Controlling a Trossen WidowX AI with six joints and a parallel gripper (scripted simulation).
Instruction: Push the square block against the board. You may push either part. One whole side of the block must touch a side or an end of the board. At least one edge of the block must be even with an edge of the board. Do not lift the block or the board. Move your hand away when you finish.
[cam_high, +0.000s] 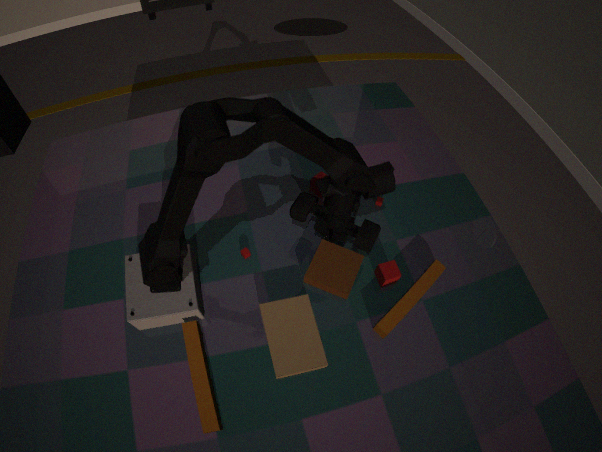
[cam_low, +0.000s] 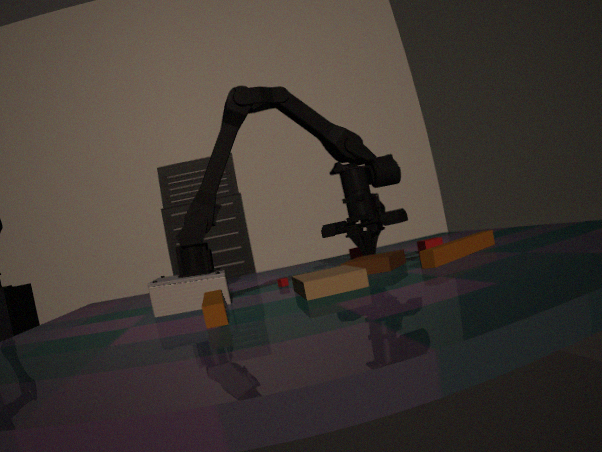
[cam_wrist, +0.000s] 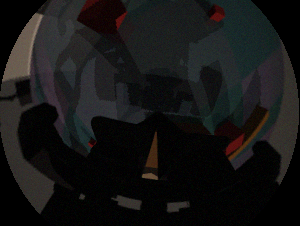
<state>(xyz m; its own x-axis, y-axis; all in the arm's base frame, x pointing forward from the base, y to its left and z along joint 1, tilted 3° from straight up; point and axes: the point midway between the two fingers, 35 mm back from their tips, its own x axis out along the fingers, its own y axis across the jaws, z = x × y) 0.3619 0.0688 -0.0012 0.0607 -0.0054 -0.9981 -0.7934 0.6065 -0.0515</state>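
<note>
Now: gripper tip 7 cm to the left of the brown square block and 1 cm past it. Round my gripper tip: tan board (21 cm to the right, 12 cm behind).
</note>
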